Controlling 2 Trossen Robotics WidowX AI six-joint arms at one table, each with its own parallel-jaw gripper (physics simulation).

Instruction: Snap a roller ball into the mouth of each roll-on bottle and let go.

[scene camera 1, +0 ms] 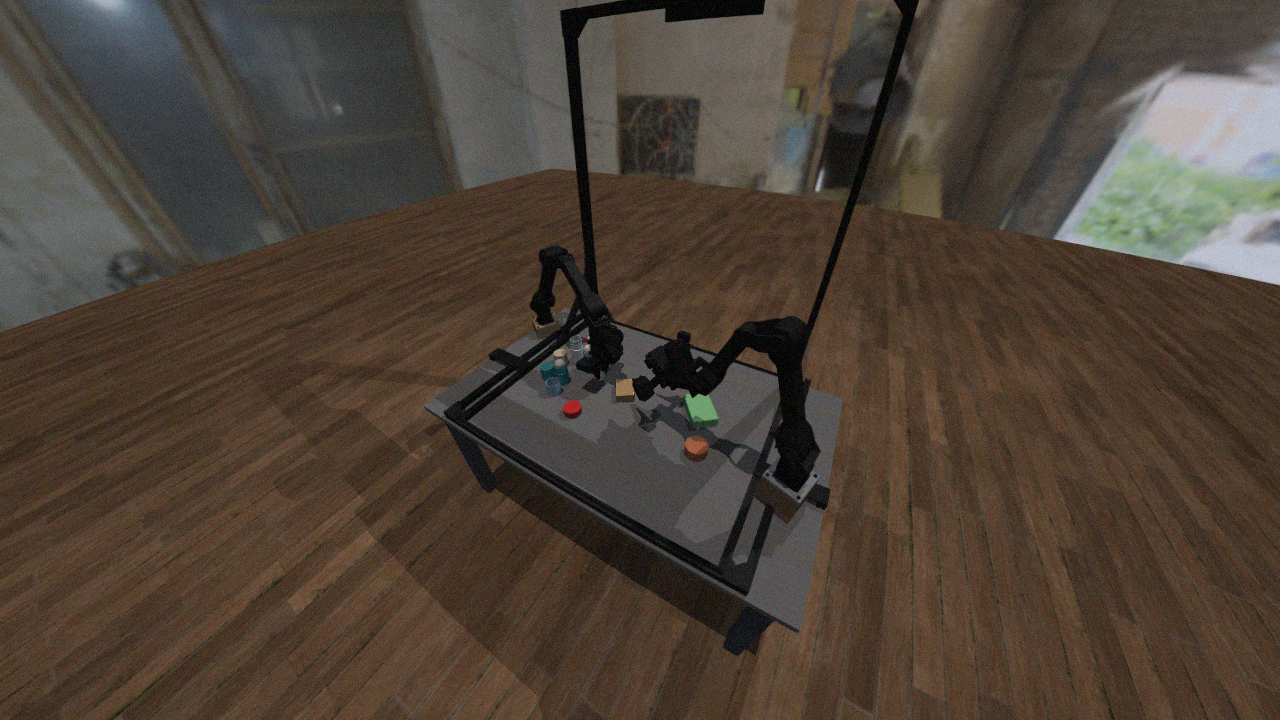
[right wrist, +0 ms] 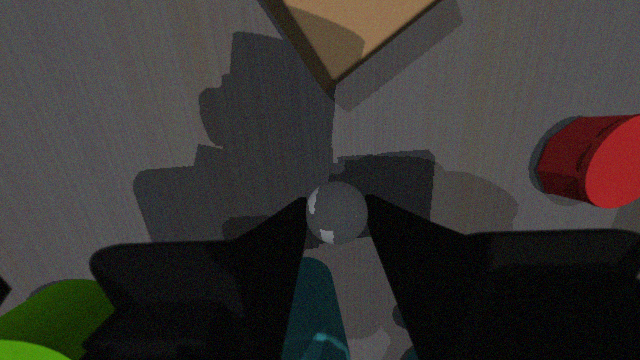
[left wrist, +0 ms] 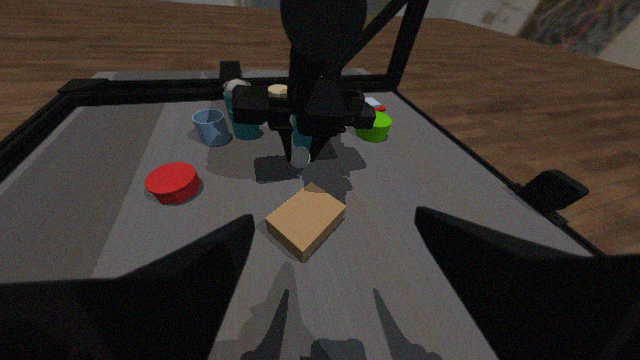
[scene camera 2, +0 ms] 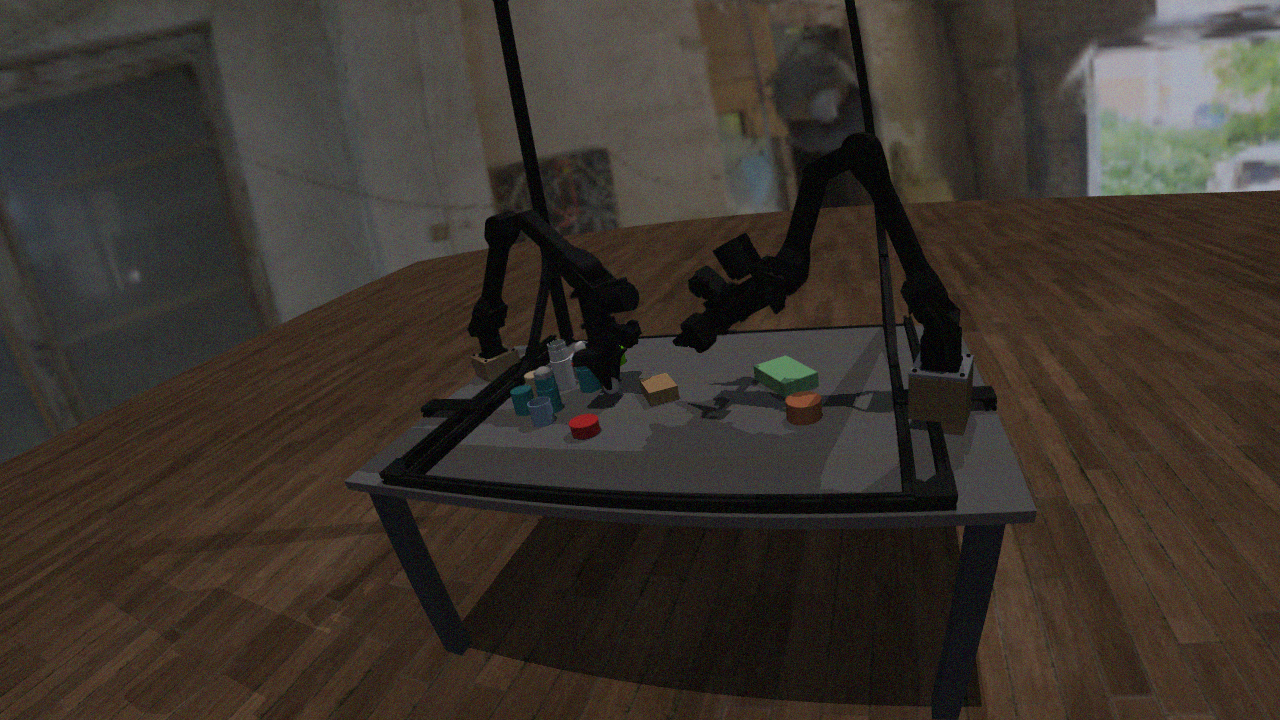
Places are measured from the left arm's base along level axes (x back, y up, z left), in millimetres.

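Where they show: left gripper, fingertip midpoint: [scene camera 1: 643, 372] [left wrist: 334, 217]; right gripper, fingertip midpoint: [scene camera 1: 601, 377] [right wrist: 335, 203] [left wrist: 299, 160] [scene camera 2: 613, 387]; left arm's base, link origin: [scene camera 1: 791, 475] [scene camera 2: 942, 363]; right arm's base, link origin: [scene camera 1: 545, 320] [scene camera 2: 493, 353].
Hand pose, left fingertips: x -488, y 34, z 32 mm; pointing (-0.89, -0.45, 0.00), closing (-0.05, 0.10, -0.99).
Things, the pixels of their centre, and the offset from my left fingertips.
- grey roller ball, body centre: [right wrist: 336, 211] [left wrist: 299, 157] [scene camera 2: 611, 385] dx -189, dy -119, dz +33 mm
- wooden block, body centre: [left wrist: 306, 218] [scene camera 2: 659, 389] [scene camera 1: 624, 390] dx -77, dy -122, dz +15 mm
- red disc, body centre: [right wrist: 596, 160] [left wrist: 175, 183] [scene camera 2: 584, 426] [scene camera 1: 572, 409] dx -123, dy -124, dz +196 mm
- blue cup, body centre: [scene camera 2: 541, 411] [left wrist: 212, 127] [scene camera 1: 553, 386] dx -246, dy -114, dz +190 mm
- green cylinder, body centre: [right wrist: 57, 348] [left wrist: 372, 126] dx -304, dy -119, dz -107 mm
- light green box, body centre: [scene camera 2: 785, 375] [scene camera 1: 700, 409] dx +152, dy -122, dz -106 mm
- orange cylinder, body centre: [scene camera 2: 803, 408] [scene camera 1: 696, 448] dx +245, dy -119, dz +21 mm
My right gripper [left wrist: 299, 160] [right wrist: 335, 203] is shut on a grey roller ball [left wrist: 300, 156] [right wrist: 337, 220], low over the table, with a fingertip against each side of the ball. A teal bottle [scene camera 2: 587, 380] [left wrist: 301, 135] [right wrist: 315, 300] stands close behind the right gripper; its mouth is hidden in the left wrist view. Another teal bottle [scene camera 2: 549, 395] [left wrist: 245, 129] stands upright with a pale rounded top, partly covered by the right gripper in the left wrist view. My left gripper [scene camera 2: 687, 342] [left wrist: 334, 217] is open and empty, above the table beyond the wooden block.
A wooden block [scene camera 2: 659, 389] [left wrist: 307, 217] [right wrist: 340, 35] lies between the grippers. A red disc [scene camera 2: 584, 427] [left wrist: 172, 181], a blue cup [scene camera 2: 540, 412] [left wrist: 211, 129] and a green cylinder [left wrist: 381, 126] lie around the bottles. A light green box [scene camera 2: 785, 373] and an orange cylinder [scene camera 2: 803, 410] are at picture right.
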